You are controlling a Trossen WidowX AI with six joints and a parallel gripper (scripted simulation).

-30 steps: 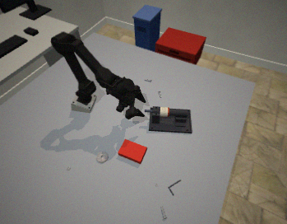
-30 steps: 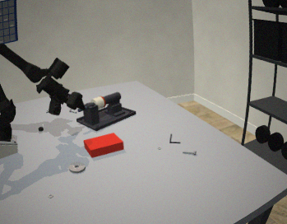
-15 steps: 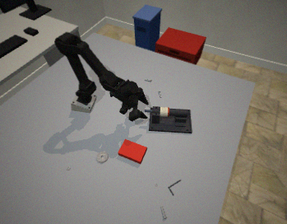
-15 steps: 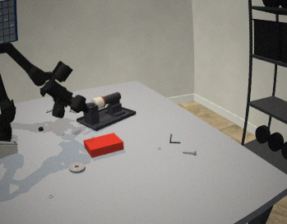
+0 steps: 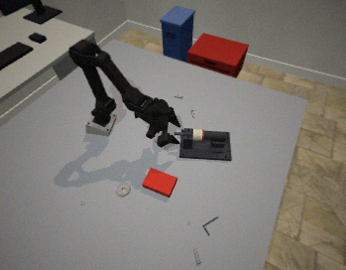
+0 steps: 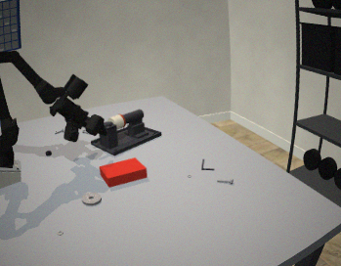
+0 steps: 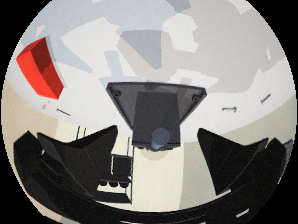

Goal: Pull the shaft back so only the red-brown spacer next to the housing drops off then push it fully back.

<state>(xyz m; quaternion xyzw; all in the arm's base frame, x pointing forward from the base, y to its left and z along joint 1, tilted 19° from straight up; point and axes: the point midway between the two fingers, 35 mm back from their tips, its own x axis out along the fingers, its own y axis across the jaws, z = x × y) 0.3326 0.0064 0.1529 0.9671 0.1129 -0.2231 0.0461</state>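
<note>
The shaft lies 100 mm ahead of my hand, 20 mm to the left of it and 10 mm below it. Also, from my hand: red-brown spacer: 120 mm ahead, 30 mm to the left, 20 mm below; then fixture: 140 mm ahead, 30 mm to the left, 50 mm below; then cream spacer: 100 mm ahead, 30 mm to the left, 10 mm below.
</note>
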